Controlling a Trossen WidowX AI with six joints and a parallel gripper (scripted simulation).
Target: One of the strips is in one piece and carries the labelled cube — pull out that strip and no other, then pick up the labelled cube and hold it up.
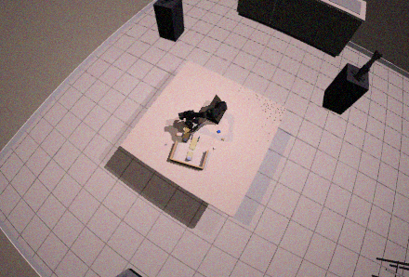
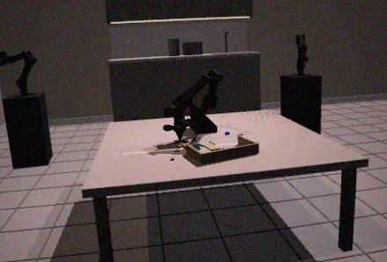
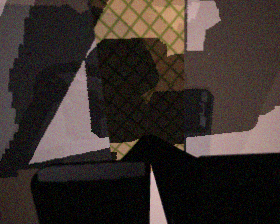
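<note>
Right now the tan piece is 180 mm ahead of my gripper tip and 50 mm to the right of it. From my gripper tip the other things lie so: blue object (310 mm to the left, 30 mm behind).
</note>
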